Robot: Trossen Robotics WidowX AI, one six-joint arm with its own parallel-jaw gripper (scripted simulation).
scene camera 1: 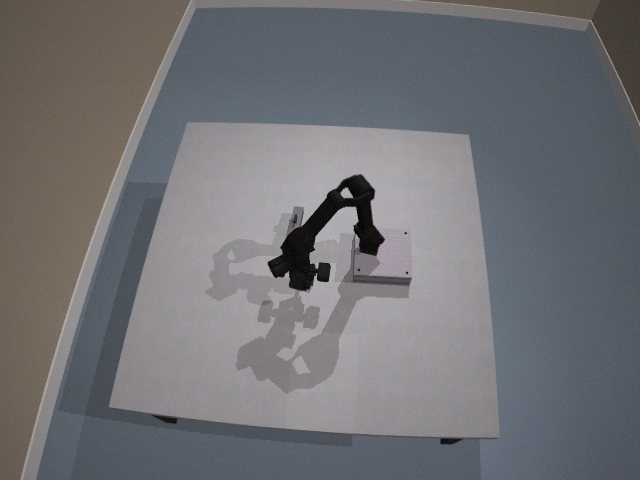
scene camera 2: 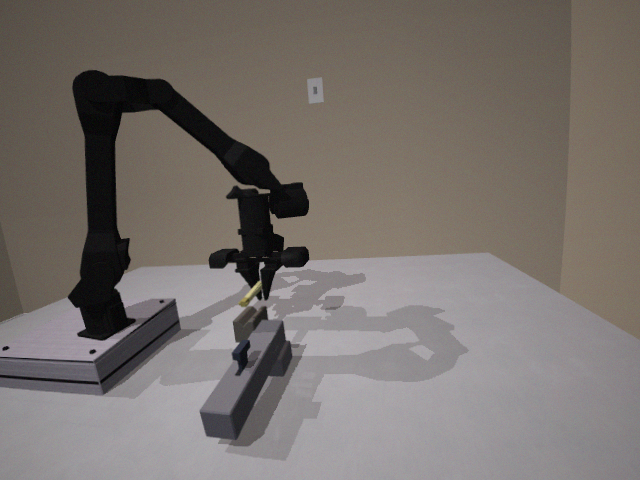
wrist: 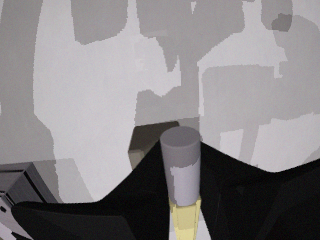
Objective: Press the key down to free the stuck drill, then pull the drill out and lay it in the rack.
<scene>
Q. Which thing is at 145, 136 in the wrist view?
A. A rack.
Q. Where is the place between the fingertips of the gripper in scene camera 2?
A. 263, 299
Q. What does the gripper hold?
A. A drill.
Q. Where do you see a grey housing block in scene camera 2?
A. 224, 413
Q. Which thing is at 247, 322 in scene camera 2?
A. A rack.
</scene>
